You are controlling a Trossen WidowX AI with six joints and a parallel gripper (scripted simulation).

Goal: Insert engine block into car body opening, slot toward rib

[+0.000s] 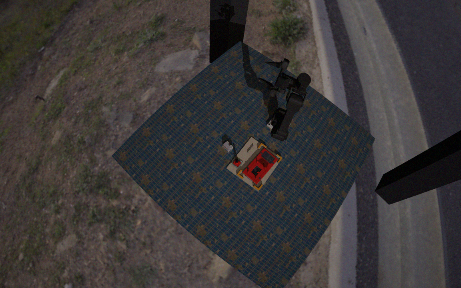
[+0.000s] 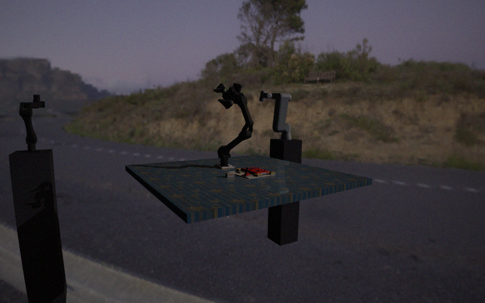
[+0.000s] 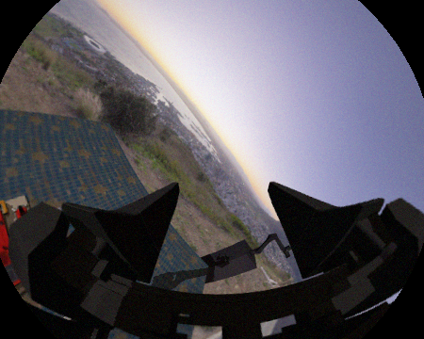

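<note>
The engine block is 52 cm below my gripper tip, 19 cm ahead of it and 1 cm to the left of it. The rest, counted from my gripper tip: beige base plate (53 cm below, 21 cm to the left, 16 cm ahead).
</note>
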